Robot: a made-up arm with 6 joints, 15 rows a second.
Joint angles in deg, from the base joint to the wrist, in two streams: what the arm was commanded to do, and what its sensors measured. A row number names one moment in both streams.
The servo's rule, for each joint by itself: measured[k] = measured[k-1] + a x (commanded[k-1-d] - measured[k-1]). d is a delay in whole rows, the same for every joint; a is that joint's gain. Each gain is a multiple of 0.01, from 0.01 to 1. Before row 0 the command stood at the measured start. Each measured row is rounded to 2 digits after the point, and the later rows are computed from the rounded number. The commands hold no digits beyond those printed.
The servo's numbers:
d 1
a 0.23 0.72 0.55 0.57 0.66 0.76
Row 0, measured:
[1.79, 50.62, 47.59, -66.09, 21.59, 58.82]
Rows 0 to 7, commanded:
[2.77, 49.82, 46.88, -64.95, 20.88, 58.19]
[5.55, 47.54, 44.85, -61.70, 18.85, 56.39]
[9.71, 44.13, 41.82, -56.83, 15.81, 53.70]
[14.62, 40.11, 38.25, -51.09, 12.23, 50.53]
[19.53, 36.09, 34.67, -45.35, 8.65, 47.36]
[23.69, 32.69, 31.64, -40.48, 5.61, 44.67]
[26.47, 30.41, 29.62, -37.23, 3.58, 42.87]
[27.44, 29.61, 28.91, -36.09, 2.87, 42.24]
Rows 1 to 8, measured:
[1.79, 50.62, 47.59, -66.09, 21.59, 58.82]
[2.02, 50.04, 47.20, -65.44, 21.12, 58.34]
[2.83, 48.24, 45.91, -63.31, 19.62, 56.86]
[4.41, 45.28, 43.66, -59.62, 17.11, 54.46]
[6.76, 41.56, 40.68, -54.76, 13.89, 51.47]
[9.70, 37.62, 37.37, -49.40, 10.43, 48.35]
[12.92, 34.07, 34.22, -44.32, 7.25, 45.55]
[16.04, 31.43, 31.69, -40.28, 4.83, 43.51]

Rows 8 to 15, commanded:
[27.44, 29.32, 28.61, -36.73, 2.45, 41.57]
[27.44, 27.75, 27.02, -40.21, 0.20, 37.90]
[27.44, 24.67, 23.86, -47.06, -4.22, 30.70]
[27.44, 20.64, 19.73, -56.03, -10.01, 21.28]
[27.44, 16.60, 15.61, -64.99, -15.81, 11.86]
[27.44, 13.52, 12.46, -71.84, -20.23, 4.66]
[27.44, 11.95, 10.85, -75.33, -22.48, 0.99]
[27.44, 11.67, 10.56, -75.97, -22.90, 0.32]
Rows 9 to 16, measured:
[18.66, 30.12, 30.16, -37.89, 3.54, 42.54]
[20.68, 29.54, 29.31, -37.23, 2.82, 41.80]
[22.23, 28.25, 28.05, -38.93, 1.09, 38.84]
[23.43, 25.67, 25.75, -43.56, -2.41, 32.65]
[24.35, 22.05, 22.44, -50.67, -7.43, 24.01]
[25.06, 18.13, 18.68, -58.83, -12.96, 14.78]
[25.61, 14.81, 15.26, -66.25, -17.76, 7.09]
[26.03, 12.75, 12.83, -71.43, -20.88, 2.45]

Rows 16 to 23, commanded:
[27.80, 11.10, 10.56, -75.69, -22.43, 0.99]
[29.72, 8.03, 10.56, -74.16, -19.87, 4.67]
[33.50, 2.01, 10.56, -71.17, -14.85, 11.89]
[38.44, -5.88, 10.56, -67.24, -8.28, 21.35]
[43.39, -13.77, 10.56, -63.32, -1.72, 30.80]
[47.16, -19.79, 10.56, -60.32, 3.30, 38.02]
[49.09, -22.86, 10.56, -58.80, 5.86, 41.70]
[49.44, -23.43, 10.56, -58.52, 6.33, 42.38]
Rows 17 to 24, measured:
[26.35, 11.97, 11.58, -74.02, -22.21, 0.83]
[26.68, 11.34, 11.02, -74.97, -22.36, 0.95]
[27.38, 8.96, 10.77, -74.51, -20.72, 3.78]
[28.79, 3.96, 10.65, -72.61, -16.85, 9.94]
[31.01, -3.12, 10.60, -69.55, -11.19, 18.61]
[33.86, -10.79, 10.58, -66.00, -4.94, 27.87]
[36.92, -17.27, 10.57, -62.76, 0.50, 35.58]
[39.72, -21.29, 10.56, -60.50, 4.04, 40.23]

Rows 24 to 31, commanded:
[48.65, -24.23, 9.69, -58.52, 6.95, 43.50]
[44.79, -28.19, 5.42, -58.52, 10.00, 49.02]
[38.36, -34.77, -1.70, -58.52, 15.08, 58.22]
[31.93, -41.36, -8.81, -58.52, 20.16, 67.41]
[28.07, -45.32, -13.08, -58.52, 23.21, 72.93]
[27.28, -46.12, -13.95, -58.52, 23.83, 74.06]
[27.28, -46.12, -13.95, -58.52, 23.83, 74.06]
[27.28, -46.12, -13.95, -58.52, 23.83, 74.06]
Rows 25 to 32, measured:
[41.96, -22.83, 10.56, -59.37, 5.55, 41.86]
[43.50, -23.84, 10.08, -58.89, 6.47, 43.11]
[43.80, -26.97, 7.52, -58.68, 8.80, 47.60]
[42.55, -32.59, 2.45, -58.59, 12.94, 55.67]
[40.11, -38.90, -3.74, -58.55, 17.71, 64.59]
[37.34, -43.52, -8.88, -58.53, 21.34, 70.93]
[35.03, -45.39, -11.67, -58.52, 22.98, 73.31]
[33.25, -45.92, -12.92, -58.52, 23.54, 73.88]

